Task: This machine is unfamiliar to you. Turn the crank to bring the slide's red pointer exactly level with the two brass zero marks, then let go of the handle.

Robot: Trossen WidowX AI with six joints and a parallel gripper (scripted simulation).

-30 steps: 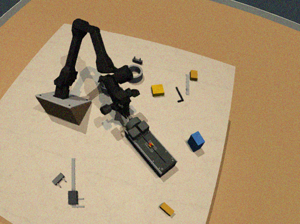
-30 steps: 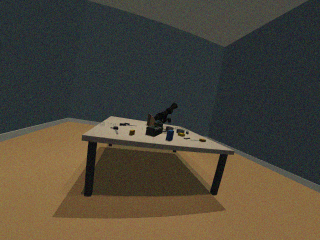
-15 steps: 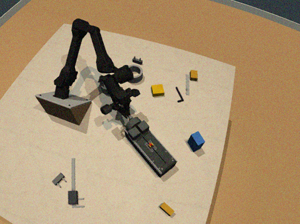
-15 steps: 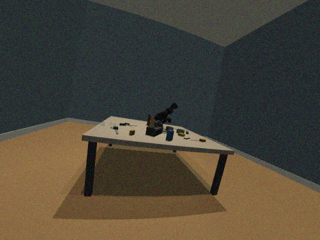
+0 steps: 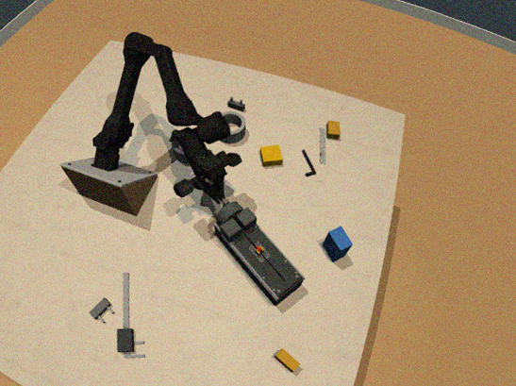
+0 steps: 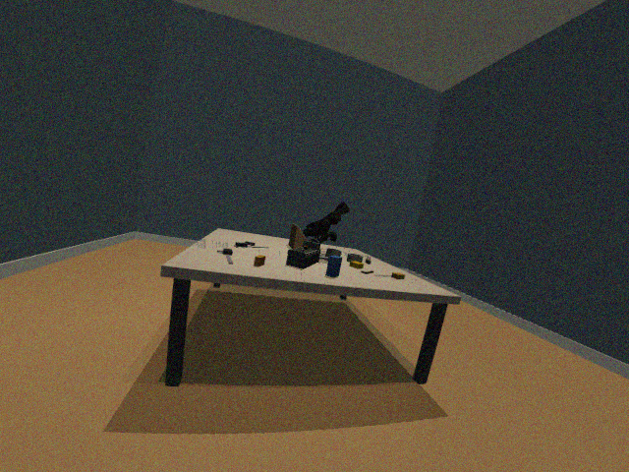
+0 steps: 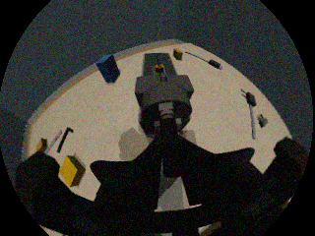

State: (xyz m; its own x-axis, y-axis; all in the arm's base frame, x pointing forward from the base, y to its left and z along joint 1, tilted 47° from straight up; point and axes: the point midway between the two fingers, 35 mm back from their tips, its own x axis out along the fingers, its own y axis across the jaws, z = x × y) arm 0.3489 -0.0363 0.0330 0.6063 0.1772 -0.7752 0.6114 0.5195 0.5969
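The red pointer lies 13 cm ahead of my gripper tip, 10 cm to the right of it and 1 cm below it. The rest, counted from my gripper tip: yellow block (24 cm to the left, 8 cm below, 8 cm ahead); then black hex key (24 cm to the left, 21 cm ahead, 9 cm below); then crank handle (3 cm above, 1 cm to the left, 1 cm behind).
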